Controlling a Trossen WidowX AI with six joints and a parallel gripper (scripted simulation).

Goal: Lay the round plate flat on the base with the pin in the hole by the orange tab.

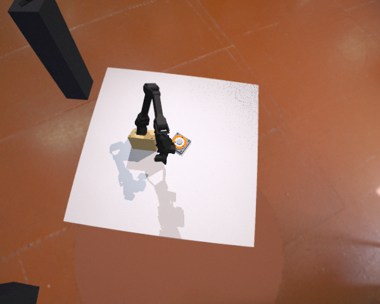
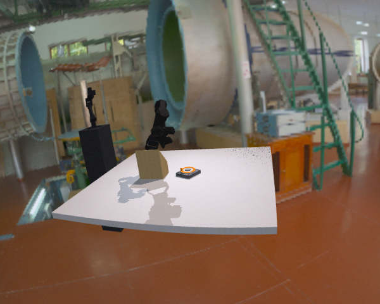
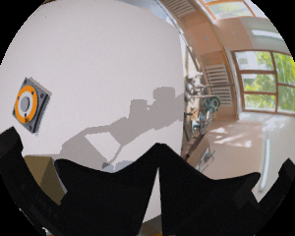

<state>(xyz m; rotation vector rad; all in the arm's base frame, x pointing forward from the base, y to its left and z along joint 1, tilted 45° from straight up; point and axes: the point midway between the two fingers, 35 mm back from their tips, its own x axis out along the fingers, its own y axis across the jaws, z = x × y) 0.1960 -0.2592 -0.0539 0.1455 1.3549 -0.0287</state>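
My gripper tip is 60 mm short of the dark square base, 260 mm to the right of it and 240 mm above it.
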